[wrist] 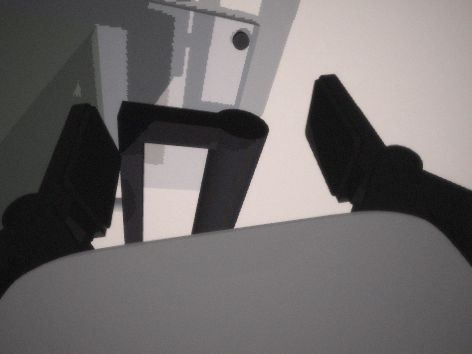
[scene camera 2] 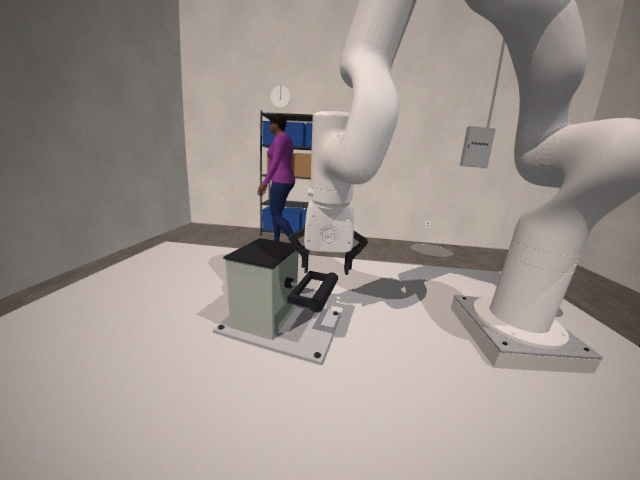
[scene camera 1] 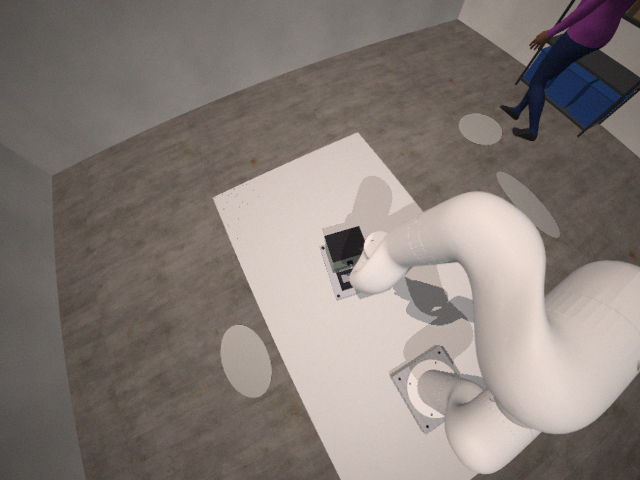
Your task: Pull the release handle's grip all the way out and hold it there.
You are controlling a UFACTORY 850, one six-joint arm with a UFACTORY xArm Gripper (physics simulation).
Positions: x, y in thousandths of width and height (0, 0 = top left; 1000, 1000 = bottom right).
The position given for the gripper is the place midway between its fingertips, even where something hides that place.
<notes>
In view: the gripper (wrist: 446, 332) and a grey base plate (wrist: 427, 177).
</notes>
